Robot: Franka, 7 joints.
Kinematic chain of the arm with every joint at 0, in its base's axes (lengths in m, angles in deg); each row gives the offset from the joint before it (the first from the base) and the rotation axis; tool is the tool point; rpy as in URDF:
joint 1: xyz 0 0 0.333 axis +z
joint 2: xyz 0 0 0 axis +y
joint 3: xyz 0 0 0.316 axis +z
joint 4: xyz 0.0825 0 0 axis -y
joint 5: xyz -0.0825 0 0.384 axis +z
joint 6: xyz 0 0 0 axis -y
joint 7: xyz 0.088 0 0 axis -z
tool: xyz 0 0 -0.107 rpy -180 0 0
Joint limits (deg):
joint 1: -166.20..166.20
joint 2: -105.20..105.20
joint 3: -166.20..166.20
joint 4: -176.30..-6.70
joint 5: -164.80..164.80
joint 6: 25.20..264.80
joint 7: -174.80..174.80
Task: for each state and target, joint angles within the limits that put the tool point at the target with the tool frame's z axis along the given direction. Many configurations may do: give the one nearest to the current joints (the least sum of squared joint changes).
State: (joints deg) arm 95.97 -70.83 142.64 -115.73 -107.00 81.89 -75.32
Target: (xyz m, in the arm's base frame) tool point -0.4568 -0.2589 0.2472 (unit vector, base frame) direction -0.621 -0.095 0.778
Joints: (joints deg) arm 100.48 -58.98 119.60 -132.43 -115.39 84.09 -75.32
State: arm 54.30 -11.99 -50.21 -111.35 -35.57 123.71 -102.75
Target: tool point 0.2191 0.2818 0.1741 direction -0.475 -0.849 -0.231
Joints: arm 73.64 23.73 -18.76 -131.66 -2.59 78.09 -102.75
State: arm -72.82 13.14 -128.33 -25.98 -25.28 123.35 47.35
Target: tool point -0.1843 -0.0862 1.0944 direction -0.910 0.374 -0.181
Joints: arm -43.23 25.96 -154.74 -46.68 -0.10 102.29 47.35
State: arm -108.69 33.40 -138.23 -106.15 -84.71 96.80 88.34
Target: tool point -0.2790 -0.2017 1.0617 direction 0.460 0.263 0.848
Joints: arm -93.63 50.24 -141.97 -62.06 -96.56 119.45 88.34
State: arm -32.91 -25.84 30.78 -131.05 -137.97 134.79 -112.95
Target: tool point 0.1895 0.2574 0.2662 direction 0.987 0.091 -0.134
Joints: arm 7.48 -33.21 59.68 -168.15 -107.09 135.40 -112.95
